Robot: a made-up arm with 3 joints. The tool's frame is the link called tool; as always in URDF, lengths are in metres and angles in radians.
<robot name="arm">
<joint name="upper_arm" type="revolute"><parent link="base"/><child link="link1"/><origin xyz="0 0 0.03"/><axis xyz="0 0 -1"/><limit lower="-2.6" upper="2.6" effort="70" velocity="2.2"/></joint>
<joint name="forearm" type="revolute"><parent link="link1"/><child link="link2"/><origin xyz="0.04 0.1 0.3"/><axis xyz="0 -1 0"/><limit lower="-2.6" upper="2.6" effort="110" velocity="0.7"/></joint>
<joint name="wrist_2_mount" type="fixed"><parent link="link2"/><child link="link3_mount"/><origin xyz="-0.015 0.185 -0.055"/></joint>
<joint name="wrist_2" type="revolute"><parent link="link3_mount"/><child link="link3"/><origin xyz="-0.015 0.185 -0.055"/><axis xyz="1 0 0"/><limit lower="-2.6" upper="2.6" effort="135" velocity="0.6"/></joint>
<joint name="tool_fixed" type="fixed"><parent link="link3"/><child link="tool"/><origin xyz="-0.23 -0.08 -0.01"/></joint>
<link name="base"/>
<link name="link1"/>
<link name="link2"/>
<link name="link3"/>
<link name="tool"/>
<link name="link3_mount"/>
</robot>
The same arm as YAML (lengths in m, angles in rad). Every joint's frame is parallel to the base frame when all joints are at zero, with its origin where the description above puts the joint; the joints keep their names.
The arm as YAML. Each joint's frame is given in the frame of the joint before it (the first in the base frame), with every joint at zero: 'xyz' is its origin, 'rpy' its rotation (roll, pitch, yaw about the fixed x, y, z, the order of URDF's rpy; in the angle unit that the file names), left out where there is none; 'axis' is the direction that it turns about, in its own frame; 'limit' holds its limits. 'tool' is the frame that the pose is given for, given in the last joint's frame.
units:
  length: m
  angle: rad
joints:
  - name: upper_arm
    type: revolute
    origin:
      xyz: [0.0, 0.0, 0.03]
    axis: "-z"
    limit:
      lower: -2.6
      upper: 2.6
  - name: forearm
    type: revolute
    origin:
      xyz: [0.04, 0.1, 0.3]
    axis: "-y"
    limit:
      lower: -2.6
      upper: 2.6
  - name: wrist_2
    type: revolute
    origin:
      xyz: [-0.03, 0.37, -0.11]
    axis: "+x"
    limit:
      lower: -2.6
      upper: 2.6
tool:
  origin:
    xyz: [-0.23, -0.08, -0.01]

